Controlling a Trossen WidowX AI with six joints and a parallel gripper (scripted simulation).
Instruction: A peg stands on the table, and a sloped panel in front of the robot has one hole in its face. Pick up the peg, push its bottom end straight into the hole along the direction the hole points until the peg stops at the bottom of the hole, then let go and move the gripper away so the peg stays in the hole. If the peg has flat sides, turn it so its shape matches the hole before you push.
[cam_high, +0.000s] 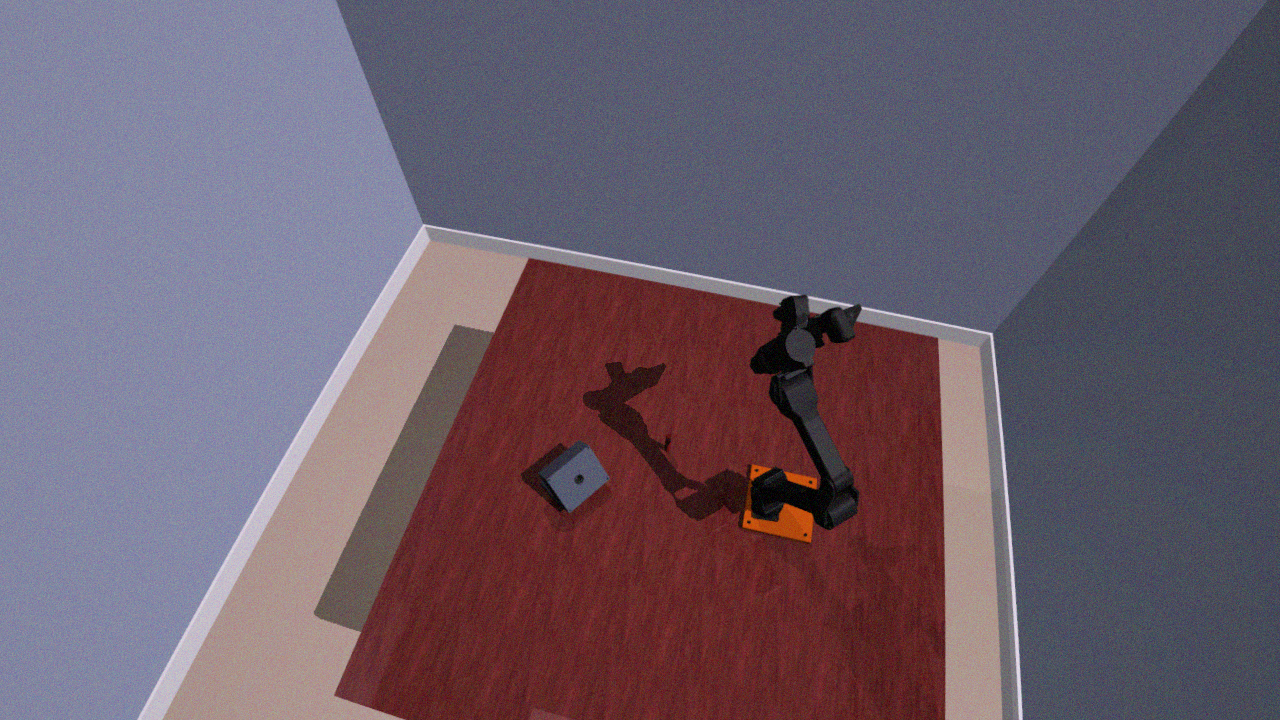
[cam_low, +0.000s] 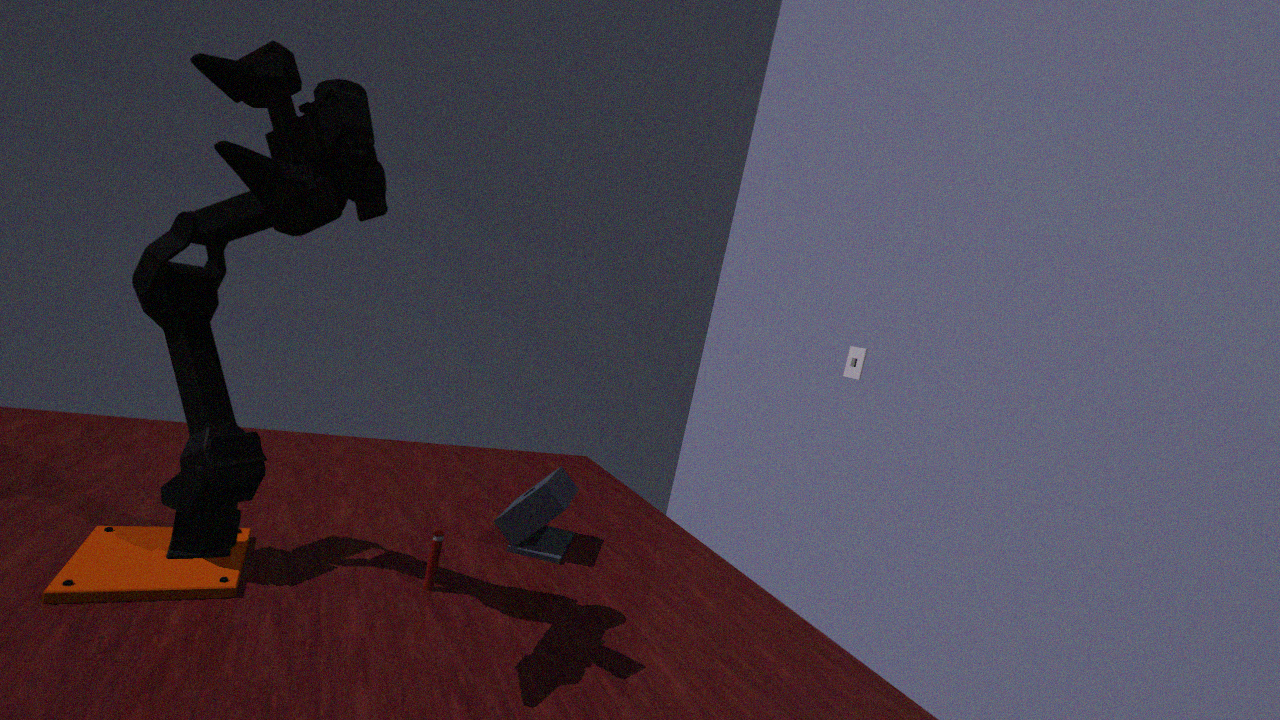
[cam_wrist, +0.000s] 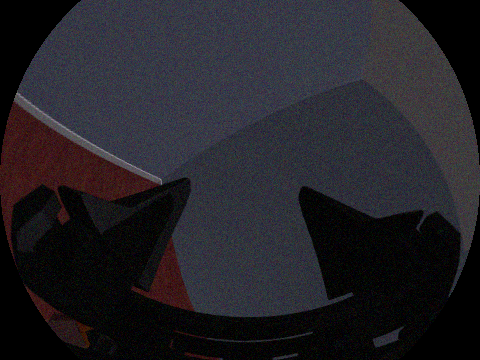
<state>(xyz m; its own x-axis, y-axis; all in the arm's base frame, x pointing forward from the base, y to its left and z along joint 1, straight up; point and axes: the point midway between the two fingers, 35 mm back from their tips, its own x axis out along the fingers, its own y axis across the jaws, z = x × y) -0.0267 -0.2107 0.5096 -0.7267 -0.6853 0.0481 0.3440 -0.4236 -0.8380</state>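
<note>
The red peg lies 47 cm below my gripper tip, 31 cm ahead of it and 11 cm to the left of it. The rest, counted from my gripper tip: sloped panel 53 cm ahead, 46 cm below, 25 cm to the left.
</note>
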